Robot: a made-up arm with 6 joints. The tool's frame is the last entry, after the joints.
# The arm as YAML. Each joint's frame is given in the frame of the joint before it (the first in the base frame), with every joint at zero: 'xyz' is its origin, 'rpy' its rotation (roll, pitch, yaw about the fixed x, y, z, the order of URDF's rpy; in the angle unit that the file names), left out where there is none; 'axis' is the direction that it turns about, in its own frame. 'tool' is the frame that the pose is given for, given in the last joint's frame.
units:
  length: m
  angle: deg
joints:
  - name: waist
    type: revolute
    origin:
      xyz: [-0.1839, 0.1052, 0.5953]
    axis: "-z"
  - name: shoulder
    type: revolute
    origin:
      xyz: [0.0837, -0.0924, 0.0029]
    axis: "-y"
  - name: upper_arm
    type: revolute
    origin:
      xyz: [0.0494, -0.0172, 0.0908]
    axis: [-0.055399, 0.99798, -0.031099]
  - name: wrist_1
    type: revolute
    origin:
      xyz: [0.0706, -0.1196, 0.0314]
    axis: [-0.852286, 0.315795, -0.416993]
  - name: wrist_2
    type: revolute
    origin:
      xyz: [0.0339, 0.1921, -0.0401]
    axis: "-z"
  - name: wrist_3
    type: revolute
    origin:
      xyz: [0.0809, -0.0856, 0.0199]
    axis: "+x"
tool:
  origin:
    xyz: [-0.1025, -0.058, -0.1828]
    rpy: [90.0, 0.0, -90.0]
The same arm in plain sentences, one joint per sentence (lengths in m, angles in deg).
The arm has six revolute joints in a row. What follows holds with every joint at zero, and every direction is one of the base frame's.
Joint 1 lies 0.1839 m along -x and 0.1052 m along +y and 0.5953 m along +z from the base frame's origin and turns about -z.
Joint 2 lies 0.0837 m along +x and 0.0924 m along -y and 0.0029 m along +z from joint 1 and turns about -y.
Joint 3 lies 0.0494 m along +x and 0.0172 m along -y and 0.0908 m along +z from joint 2 and turns about the direction (-0.055399, 0.99798, -0.031099).
Joint 4 lies 0.0706 m along +x and 0.1196 m along -y and 0.0314 m along +z from joint 3 and turns about the direction (-0.852286, 0.315795, -0.416993).
Joint 5 lies 0.0339 m along +x and 0.1921 m along +y and 0.0401 m along -z from joint 4 and turns about -z.
Joint 6 lies 0.0809 m along +x and 0.0856 m along -y and 0.0199 m along +z from joint 5 and turns about +x.
The tool frame, which is the frame that the pose is given for, lies 0.1025 m along -x and 0.058 m along -y and 0.1828 m along -z from joint 6; its axes are the base frame's turned by roll 90, pitch 0 and yaw -90 deg (as in URDF: about the fixed x, then y, then z).

